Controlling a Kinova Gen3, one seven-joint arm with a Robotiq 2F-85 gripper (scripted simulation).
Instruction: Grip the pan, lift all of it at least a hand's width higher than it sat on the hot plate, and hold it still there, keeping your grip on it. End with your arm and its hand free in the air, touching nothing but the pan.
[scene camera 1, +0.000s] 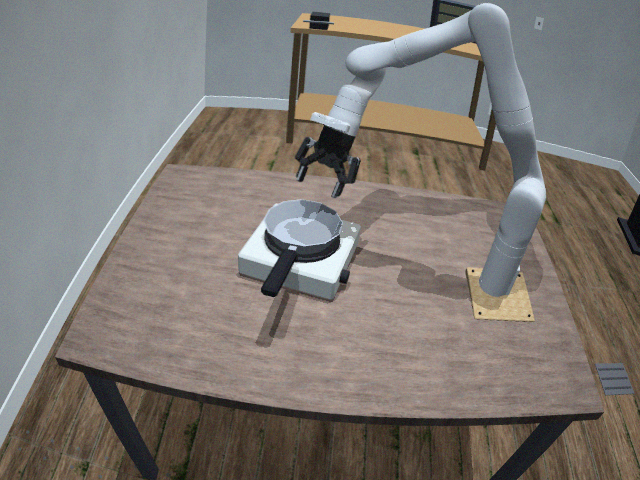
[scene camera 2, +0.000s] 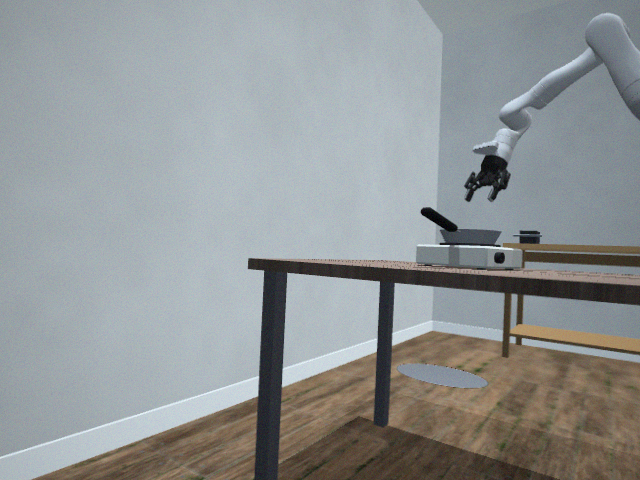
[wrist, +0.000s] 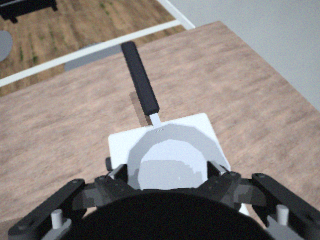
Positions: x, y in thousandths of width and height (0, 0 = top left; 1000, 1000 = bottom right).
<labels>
my gripper: scene camera 1 495, 395; scene camera 2 748, 418; wrist 520, 715
pan: scene camera 1 482, 474; scene camera 2 704, 489; wrist 539, 648
</labels>
